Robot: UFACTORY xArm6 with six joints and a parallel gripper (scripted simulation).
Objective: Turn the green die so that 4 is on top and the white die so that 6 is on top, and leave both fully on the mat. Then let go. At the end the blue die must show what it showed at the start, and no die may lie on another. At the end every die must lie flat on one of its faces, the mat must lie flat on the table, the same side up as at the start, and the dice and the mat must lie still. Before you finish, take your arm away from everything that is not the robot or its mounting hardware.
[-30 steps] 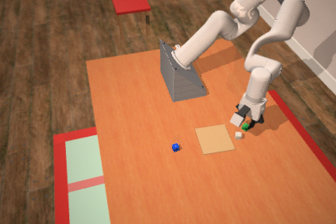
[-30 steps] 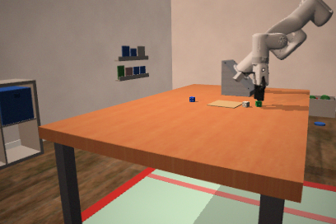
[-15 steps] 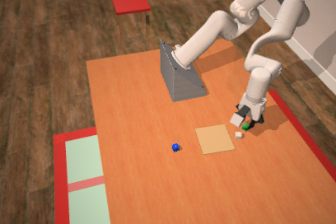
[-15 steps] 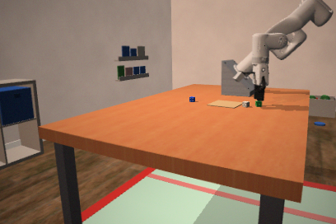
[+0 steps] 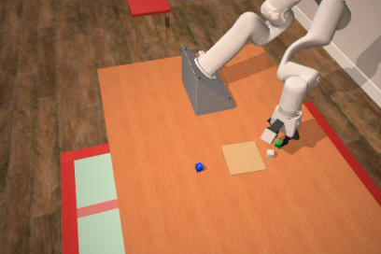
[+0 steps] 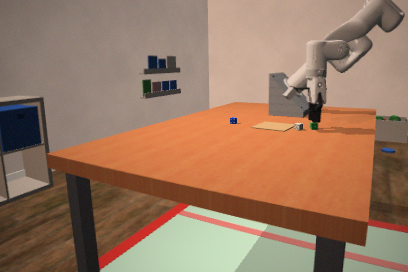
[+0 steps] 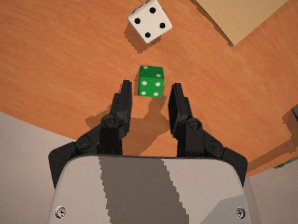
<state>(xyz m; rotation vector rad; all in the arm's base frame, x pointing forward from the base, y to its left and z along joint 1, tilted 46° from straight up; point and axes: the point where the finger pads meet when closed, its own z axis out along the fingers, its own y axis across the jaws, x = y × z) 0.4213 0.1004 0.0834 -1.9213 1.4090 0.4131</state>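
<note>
The green die lies 40 mm below my hand. Also, from my hand: tan mat: 10 mm behind, 160 mm to the right, 50 mm below; then blue die: 20 mm behind, 340 mm to the right, 40 mm below; then white die: 30 mm ahead, 60 mm to the right, 40 mm below.
</note>
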